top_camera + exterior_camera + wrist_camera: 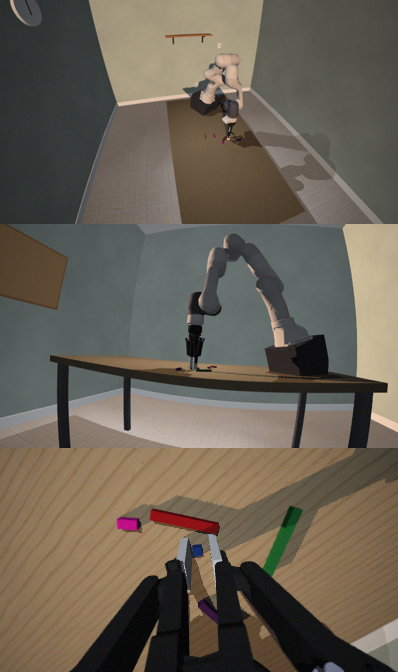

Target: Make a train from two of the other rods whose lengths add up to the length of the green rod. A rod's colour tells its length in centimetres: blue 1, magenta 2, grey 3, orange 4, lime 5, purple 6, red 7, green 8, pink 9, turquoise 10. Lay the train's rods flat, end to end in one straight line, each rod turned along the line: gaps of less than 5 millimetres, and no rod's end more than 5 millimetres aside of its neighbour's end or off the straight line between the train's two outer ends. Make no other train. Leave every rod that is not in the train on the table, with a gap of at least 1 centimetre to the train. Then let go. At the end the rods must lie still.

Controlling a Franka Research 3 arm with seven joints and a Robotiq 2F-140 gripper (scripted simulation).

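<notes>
The blue rod lies 3 cm below my hand. From my hand the other things lie so: purple rod 10 cm to the left, 3 cm below, 3 cm ahead; then red rod 3 cm to the right, 3 cm below; then green rod 8 cm behind, 4 cm to the left, 3 cm below.
</notes>
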